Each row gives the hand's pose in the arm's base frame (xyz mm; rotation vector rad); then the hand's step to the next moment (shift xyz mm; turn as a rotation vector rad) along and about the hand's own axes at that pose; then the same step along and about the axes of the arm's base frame.
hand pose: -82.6 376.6 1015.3 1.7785 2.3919 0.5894
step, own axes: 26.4 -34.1 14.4 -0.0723 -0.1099 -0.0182
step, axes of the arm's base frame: -34.4 20.1 -21.8 -0.0819 -0.0989 -0.0339
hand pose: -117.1 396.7 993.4 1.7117 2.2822 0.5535
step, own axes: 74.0 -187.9 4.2 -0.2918 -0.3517 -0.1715
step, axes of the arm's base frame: -182.7 25.6 -82.2 -0.2906 -0.3921 -0.0087
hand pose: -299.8 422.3 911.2 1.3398 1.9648 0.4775
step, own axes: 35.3 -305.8 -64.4 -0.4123 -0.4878 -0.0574
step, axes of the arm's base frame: -254.8 -83.7 -164.2 -0.2710 -0.5657 -0.1334
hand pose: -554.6 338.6 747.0 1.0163 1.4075 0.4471
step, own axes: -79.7 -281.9 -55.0 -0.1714 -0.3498 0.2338
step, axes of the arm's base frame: -149.8 -195.4 -168.0 0.0850 -0.3943 -0.2090
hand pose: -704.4 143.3 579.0 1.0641 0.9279 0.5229
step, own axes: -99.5 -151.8 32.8 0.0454 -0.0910 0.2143
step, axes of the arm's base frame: -34.5 -155.4 -93.2 0.1996 -0.1123 -0.0618
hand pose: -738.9 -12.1 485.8 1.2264 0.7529 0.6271
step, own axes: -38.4 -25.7 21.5 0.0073 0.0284 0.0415
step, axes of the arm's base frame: -5.8 -48.3 -15.1 0.0366 -0.0123 0.0331
